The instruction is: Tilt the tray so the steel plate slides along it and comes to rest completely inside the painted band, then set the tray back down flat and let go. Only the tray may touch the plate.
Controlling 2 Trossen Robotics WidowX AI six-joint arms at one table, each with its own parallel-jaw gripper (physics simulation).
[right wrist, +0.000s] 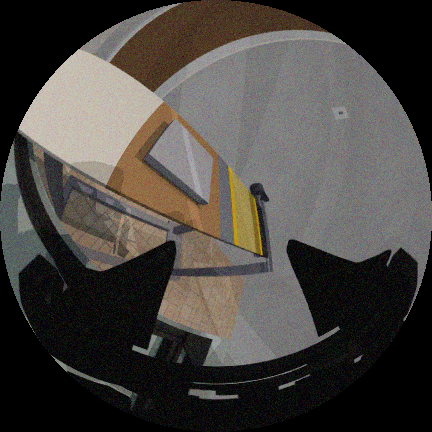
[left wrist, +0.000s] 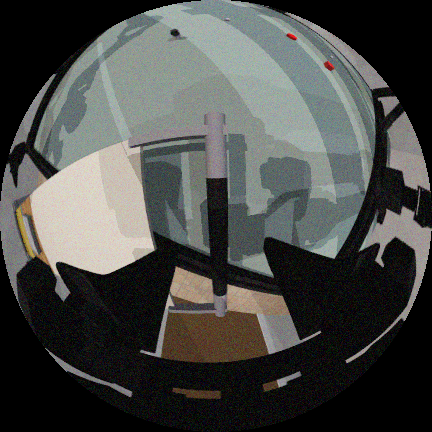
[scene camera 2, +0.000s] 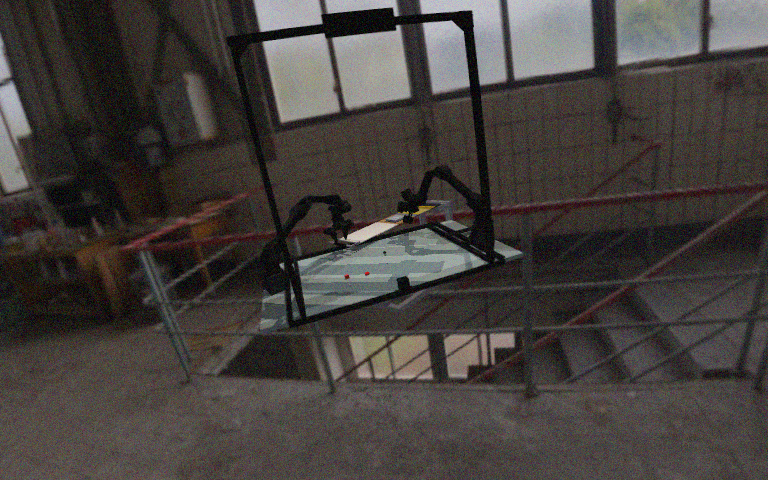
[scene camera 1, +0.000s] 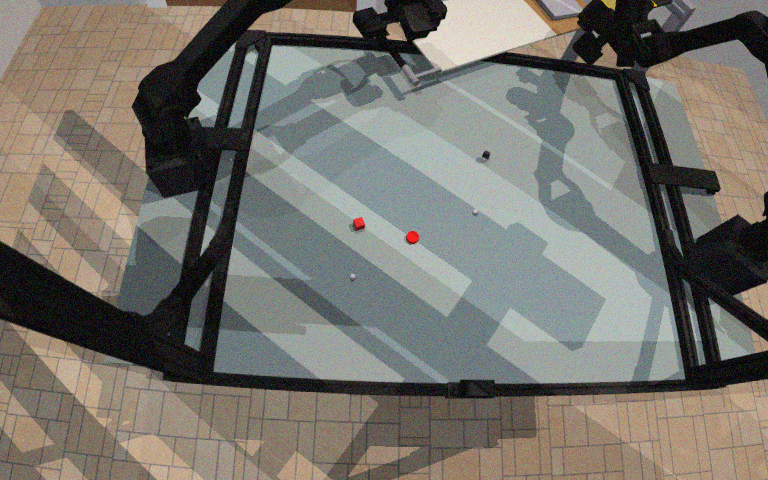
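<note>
The tray (scene camera 1: 481,28) (scene camera 2: 370,230) (left wrist: 90,210) (right wrist: 85,105) is a long board, cream then wood, reaching past the table's back rim; I cannot tell whether it is level. The steel plate (scene camera 1: 557,6) (scene camera 2: 394,218) (right wrist: 182,162) lies on the wood part, beside the painted band (scene camera 2: 425,210) (right wrist: 244,212), which is yellow; a grey strip lies between them. My left gripper (scene camera 1: 399,21) (left wrist: 220,245) is open, its fingers on either side of the black handle bar (left wrist: 217,230) at the tray's cream end. My right gripper (scene camera 1: 621,48) (right wrist: 233,246) is open and empty above the tray's far end.
A red cube (scene camera 1: 359,223) (left wrist: 328,65), a red disc (scene camera 1: 412,237) (left wrist: 291,36), a small black cube (scene camera 1: 485,154) and two small white balls (scene camera 1: 475,212) (scene camera 1: 352,277) lie on the glass table. Black frame bars (scene camera 1: 339,382) edge it; tall posts (scene camera 2: 257,135) stand at its sides.
</note>
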